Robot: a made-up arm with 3 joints. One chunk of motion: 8 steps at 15 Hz.
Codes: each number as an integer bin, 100 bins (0 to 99) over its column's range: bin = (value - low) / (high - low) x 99, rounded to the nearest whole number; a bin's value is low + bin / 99 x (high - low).
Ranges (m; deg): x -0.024..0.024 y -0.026..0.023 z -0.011..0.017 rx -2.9..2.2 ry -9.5..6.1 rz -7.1..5
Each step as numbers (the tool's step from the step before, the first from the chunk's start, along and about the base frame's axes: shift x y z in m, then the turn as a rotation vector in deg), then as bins.
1 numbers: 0.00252 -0.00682 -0.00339 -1.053 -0.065 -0.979
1 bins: 55 39 27 36 60 50
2 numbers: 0.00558 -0.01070 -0.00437 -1.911 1.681 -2.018
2 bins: 61 31 23 19 71 42
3 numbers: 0.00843 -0.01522 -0.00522 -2.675 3.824 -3.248
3 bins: 67 22 20 4 85 32
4 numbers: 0.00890 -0.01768 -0.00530 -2.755 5.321 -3.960
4 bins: 68 17 20 3 94 26
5 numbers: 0.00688 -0.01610 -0.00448 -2.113 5.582 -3.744
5 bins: 64 20 23 15 96 27
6 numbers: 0.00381 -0.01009 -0.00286 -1.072 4.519 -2.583
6 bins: 57 32 29 35 89 37
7 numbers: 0.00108 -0.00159 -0.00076 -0.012 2.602 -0.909
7 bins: 52 49 36 56 77 51
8 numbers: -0.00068 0.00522 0.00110 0.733 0.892 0.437
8 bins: 48 63 43 71 66 62
